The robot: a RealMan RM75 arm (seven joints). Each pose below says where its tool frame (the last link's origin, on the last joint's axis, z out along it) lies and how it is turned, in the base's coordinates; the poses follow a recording.
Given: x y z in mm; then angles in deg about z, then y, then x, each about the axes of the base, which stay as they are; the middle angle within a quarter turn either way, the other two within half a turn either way.
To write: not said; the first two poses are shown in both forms.
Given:
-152 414 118 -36.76 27.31 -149.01
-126 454 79 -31.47 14.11 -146.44
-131 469 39 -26.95 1.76 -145.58
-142 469 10 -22.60 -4.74 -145.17
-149 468 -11 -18.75 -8.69 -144.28
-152 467 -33 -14.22 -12.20 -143.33
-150 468 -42 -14.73 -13.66 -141.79
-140 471 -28 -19.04 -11.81 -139.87
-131 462 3 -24.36 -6.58 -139.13
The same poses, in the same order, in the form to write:
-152 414 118 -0.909 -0.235 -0.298 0.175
-126 454 79 -0.924 -0.224 -0.191 0.244
-131 469 39 -0.930 -0.218 -0.083 0.284
-142 469 10 -0.932 -0.199 -0.020 0.301
-149 468 -11 -0.933 -0.178 0.021 0.313
-152 467 -33 -0.932 -0.150 0.061 0.323
-150 468 -42 -0.925 -0.159 0.070 0.337
-140 471 -28 -0.916 -0.189 0.039 0.353
-131 462 3 -0.910 -0.217 -0.021 0.352

